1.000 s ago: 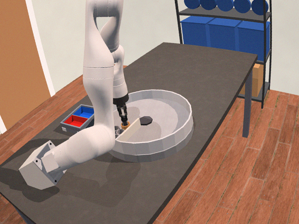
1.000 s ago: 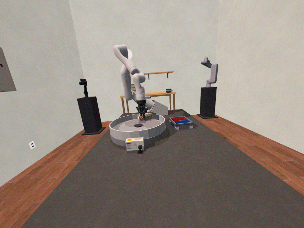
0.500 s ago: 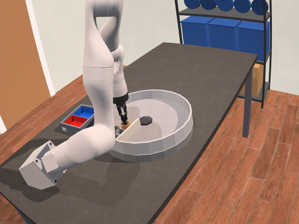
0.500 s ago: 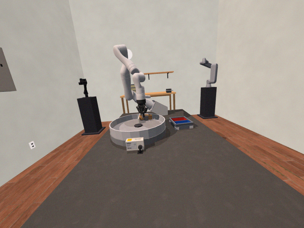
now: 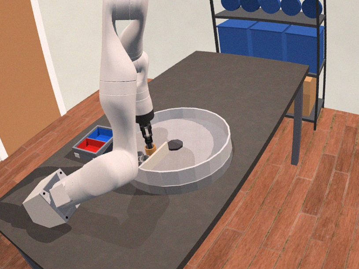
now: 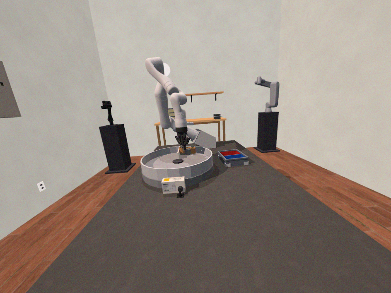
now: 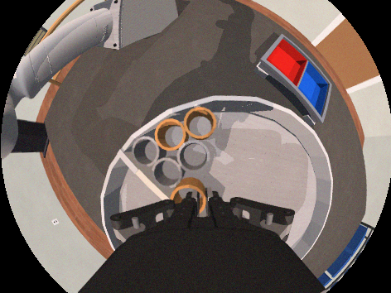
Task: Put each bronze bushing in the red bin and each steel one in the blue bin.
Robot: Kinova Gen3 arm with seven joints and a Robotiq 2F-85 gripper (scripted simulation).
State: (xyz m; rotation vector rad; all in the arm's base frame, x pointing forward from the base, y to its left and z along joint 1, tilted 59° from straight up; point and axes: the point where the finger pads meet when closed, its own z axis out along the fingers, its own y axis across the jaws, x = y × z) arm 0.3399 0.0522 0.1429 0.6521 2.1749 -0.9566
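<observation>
Now: the grey tray 320 mm to the left of my hand, 90 mm below it and 20 mm ahead of it. From my hand the other things lie so: turntable: 100 mm ahead, 60 mm below, 30 mm to the right.
</observation>
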